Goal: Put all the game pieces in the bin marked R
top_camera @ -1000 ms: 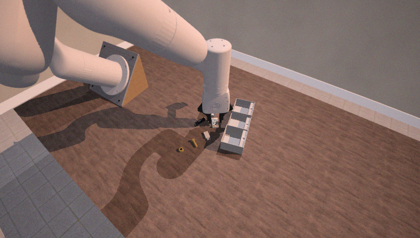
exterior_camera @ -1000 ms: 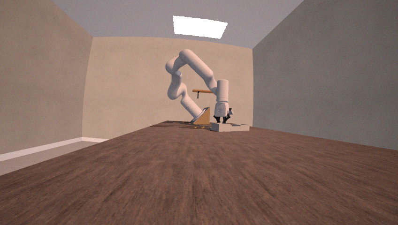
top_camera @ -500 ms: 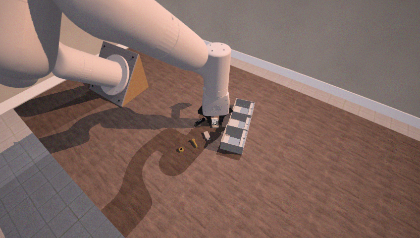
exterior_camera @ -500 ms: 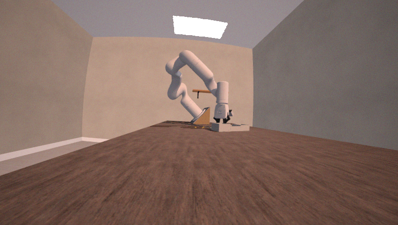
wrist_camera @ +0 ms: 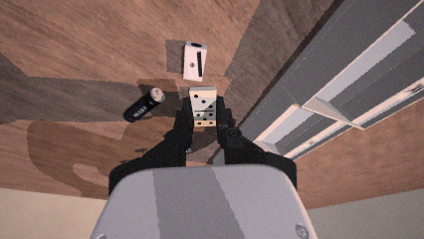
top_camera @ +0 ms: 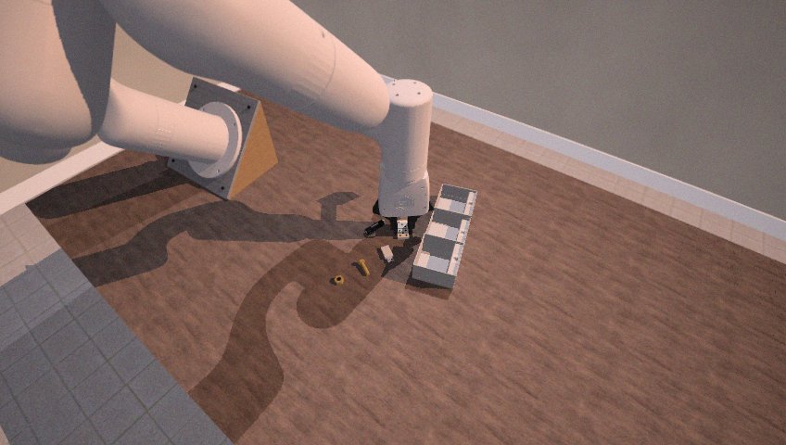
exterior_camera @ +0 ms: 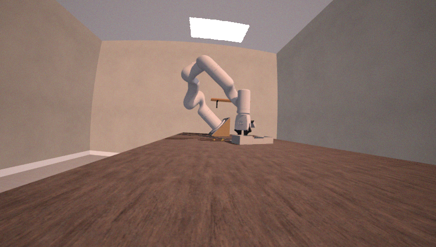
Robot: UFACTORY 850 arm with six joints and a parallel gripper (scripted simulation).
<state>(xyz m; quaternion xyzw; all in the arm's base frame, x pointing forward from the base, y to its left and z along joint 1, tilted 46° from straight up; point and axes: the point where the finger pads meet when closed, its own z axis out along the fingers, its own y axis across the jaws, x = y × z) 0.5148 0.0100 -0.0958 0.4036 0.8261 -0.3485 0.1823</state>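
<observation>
Right now my hand is 5 cm past the black marker-like stick, 3 cm to the left of it and 2 cm above it. Also, from my hand: domino (2 cm below); white usb stick (8 cm to the right, 2 cm below, 1 cm ahead); bin (9 cm ahead, 4 cm to the left).
</observation>
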